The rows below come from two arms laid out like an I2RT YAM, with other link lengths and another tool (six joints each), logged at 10 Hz.
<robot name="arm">
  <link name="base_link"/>
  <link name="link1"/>
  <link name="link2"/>
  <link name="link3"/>
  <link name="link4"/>
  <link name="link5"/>
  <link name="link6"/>
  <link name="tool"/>
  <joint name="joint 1" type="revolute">
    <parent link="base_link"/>
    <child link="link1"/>
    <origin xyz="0 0 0.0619"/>
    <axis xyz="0 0 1"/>
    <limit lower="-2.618" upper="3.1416"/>
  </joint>
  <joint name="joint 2" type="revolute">
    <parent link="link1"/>
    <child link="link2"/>
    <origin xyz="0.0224 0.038 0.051"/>
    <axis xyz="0 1 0"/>
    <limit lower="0" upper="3.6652"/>
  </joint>
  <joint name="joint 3" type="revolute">
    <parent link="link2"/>
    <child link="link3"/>
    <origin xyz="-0.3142 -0.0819 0"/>
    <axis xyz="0 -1 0"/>
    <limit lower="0" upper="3.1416"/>
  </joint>
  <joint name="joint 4" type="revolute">
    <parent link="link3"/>
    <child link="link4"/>
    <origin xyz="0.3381 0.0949 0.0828"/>
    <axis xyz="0 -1 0"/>
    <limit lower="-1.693" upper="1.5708"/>
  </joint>
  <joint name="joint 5" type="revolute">
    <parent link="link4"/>
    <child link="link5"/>
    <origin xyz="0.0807 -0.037 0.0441"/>
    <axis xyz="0 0 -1"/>
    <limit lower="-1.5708" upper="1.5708"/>
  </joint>
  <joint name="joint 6" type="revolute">
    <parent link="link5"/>
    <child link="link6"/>
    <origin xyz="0.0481 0 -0.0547"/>
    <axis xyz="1 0 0"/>
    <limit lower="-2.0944" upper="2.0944"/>
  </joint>
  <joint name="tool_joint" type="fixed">
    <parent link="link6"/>
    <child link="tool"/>
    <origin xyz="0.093 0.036 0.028" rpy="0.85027 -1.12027 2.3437"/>
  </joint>
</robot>
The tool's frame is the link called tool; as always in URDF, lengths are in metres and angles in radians.
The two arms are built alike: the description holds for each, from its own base.
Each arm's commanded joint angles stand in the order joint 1, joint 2, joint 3, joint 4, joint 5, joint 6.
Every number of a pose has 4 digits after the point. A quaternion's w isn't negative.
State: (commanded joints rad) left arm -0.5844 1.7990 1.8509 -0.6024 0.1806 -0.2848; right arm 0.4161 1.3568 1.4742 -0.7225 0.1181 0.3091
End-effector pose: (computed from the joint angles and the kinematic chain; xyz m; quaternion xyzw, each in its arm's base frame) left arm 0.5369 -0.3187 0.4056 0.8045 0.0233 0.4861 0.3405; right arm 0.4309 0.2155 0.4367 -0.7869 -0.1584 -0.5929 0.0641
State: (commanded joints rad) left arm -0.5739 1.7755 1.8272 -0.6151 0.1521 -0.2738; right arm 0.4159 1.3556 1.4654 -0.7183 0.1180 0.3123
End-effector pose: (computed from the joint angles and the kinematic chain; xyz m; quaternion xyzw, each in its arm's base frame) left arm 0.5349 -0.3049 0.4053 0.8076 0.0278 0.4928 0.3228; right arm 0.4312 0.2154 0.4335 -0.7882 -0.1571 -0.5916 0.0643
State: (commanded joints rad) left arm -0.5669 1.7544 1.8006 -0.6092 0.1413 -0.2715; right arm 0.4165 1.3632 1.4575 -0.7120 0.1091 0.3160
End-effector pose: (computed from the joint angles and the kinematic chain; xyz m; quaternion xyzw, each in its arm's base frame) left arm 0.5327 -0.2966 0.4050 0.8071 0.0316 0.4972 0.3167; right arm 0.4335 0.2180 0.4272 -0.7909 -0.1579 -0.5872 0.0684
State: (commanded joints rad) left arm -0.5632 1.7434 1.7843 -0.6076 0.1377 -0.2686; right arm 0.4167 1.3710 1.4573 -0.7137 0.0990 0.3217
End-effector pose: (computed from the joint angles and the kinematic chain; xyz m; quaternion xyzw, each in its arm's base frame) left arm 0.5313 -0.2924 0.4033 0.8080 0.0324 0.4980 0.3132; right arm 0.4350 0.2201 0.4234 -0.7940 -0.1577 -0.5825 0.0733
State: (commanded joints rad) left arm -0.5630 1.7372 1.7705 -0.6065 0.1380 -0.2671; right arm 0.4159 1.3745 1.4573 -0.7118 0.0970 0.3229
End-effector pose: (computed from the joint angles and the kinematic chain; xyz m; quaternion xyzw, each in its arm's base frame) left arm 0.5297 -0.2914 0.3999 0.8099 0.0318 0.4960 0.3116; right arm 0.4362 0.2205 0.4221 -0.7946 -0.1573 -0.5817 0.0740
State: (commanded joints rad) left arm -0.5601 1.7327 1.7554 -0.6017 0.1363 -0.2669; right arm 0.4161 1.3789 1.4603 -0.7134 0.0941 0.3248
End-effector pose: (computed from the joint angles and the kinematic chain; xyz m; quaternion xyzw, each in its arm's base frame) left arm 0.5297 -0.2890 0.3954 0.8115 0.0331 0.4949 0.3089; right arm 0.4371 0.2214 0.4214 -0.7955 -0.1572 -0.5803 0.0754
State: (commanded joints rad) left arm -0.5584 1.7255 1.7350 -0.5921 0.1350 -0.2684; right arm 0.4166 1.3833 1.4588 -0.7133 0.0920 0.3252
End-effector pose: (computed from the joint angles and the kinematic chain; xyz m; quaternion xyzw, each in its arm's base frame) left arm 0.5290 -0.2871 0.3906 0.8125 0.0348 0.4941 0.3073; right arm 0.4381 0.2224 0.4186 -0.7971 -0.1580 -0.5778 0.0761
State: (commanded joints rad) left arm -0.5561 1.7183 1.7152 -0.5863 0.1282 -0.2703; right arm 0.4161 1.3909 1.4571 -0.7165 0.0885 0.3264
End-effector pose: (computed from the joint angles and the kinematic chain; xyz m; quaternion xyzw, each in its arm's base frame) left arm 0.5283 -0.2839 0.3854 0.8144 0.0378 0.4936 0.3027; right arm 0.4398 0.2234 0.4136 -0.8007 -0.1588 -0.5725 0.0767
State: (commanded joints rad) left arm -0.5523 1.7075 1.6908 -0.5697 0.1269 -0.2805; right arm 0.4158 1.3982 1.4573 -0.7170 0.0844 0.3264
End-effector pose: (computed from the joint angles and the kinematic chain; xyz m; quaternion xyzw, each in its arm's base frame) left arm 0.5278 -0.2804 0.3815 0.8137 0.0443 0.4940 0.3031; right arm 0.4415 0.2246 0.4102 -0.8028 -0.1599 -0.5692 0.0778
